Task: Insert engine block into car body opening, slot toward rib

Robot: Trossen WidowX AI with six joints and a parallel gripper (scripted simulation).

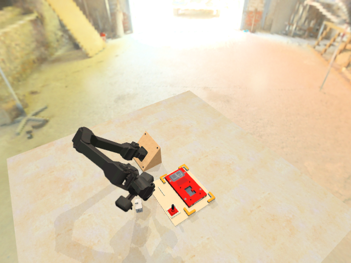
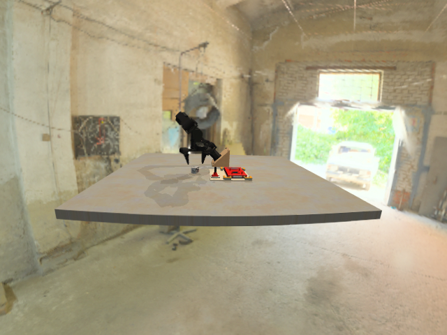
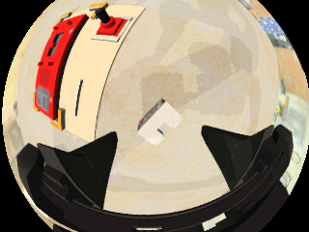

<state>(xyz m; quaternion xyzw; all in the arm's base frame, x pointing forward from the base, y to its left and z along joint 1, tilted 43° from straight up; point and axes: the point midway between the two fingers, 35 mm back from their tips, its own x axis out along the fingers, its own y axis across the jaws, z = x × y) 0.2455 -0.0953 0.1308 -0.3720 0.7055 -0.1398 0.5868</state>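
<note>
Right now the engine block is 30 mm below my gripper tip.
</note>
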